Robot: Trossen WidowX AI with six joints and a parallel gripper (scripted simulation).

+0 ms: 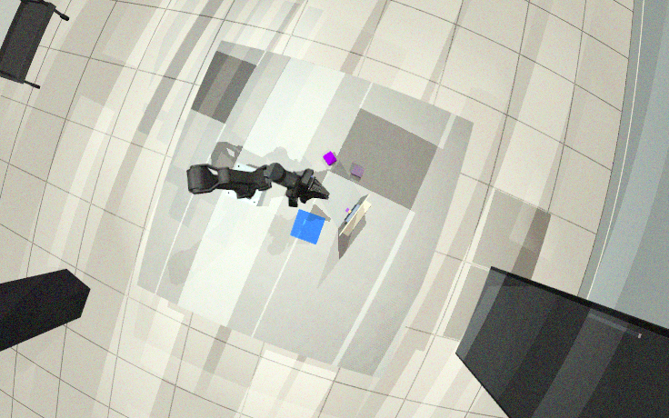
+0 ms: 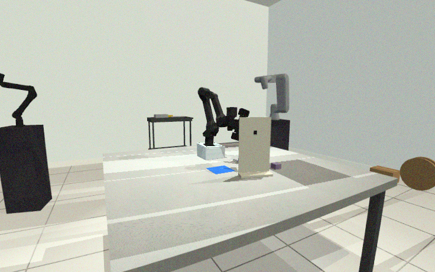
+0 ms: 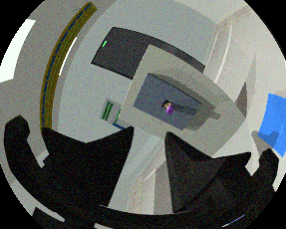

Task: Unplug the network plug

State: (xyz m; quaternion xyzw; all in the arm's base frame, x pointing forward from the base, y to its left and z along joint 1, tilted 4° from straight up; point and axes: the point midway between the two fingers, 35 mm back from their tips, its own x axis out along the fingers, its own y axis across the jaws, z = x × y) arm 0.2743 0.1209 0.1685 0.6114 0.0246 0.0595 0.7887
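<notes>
Now: the plug 9 cm ahead of my gripper tip, 2 cm below it and 1 cm to the right of it. Round my gripper tip: blue marked square: 24 cm below, 15 cm to the right, 2 cm behind; cream panel: 11 cm below, 11 cm ahead, 1 cm to the right.
</notes>
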